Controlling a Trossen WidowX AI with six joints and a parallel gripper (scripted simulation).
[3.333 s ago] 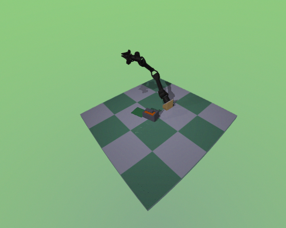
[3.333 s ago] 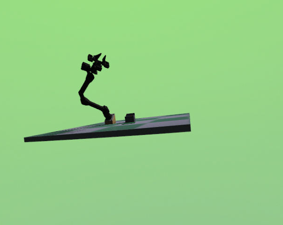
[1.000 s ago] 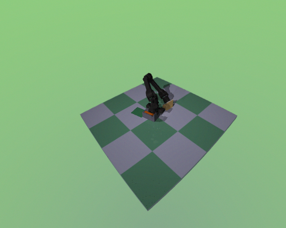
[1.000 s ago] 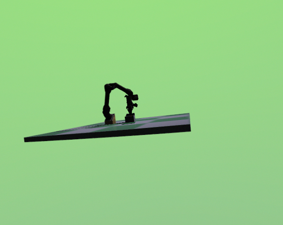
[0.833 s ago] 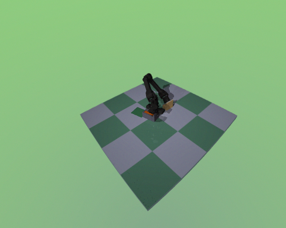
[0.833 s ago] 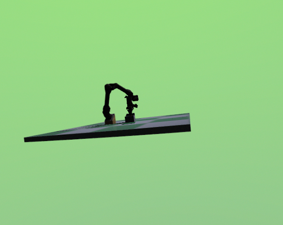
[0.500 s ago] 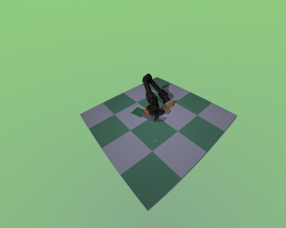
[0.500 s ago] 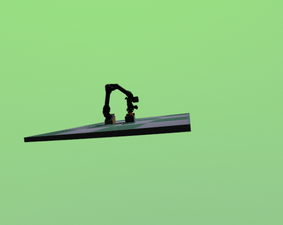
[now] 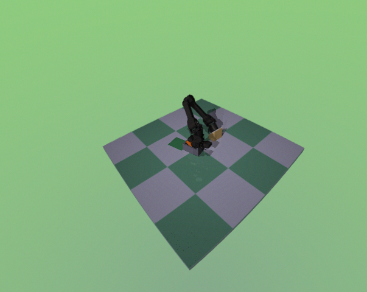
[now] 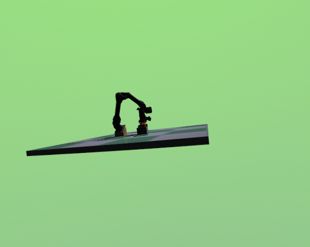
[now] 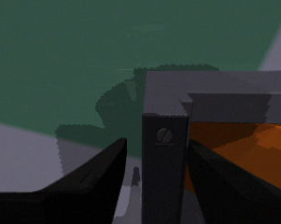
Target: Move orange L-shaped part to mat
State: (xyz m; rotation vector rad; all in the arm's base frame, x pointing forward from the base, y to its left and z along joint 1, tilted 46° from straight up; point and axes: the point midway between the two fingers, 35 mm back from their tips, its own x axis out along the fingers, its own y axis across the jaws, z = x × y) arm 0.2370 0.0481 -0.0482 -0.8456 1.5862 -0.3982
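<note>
My gripper tip is 5 cm to the left of the orange L-shaped part, 1 cm below it and 1 cm short of it. Round my gripper tip: green mat: 21 cm to the right, 6 cm ahead, 5 cm below.
</note>
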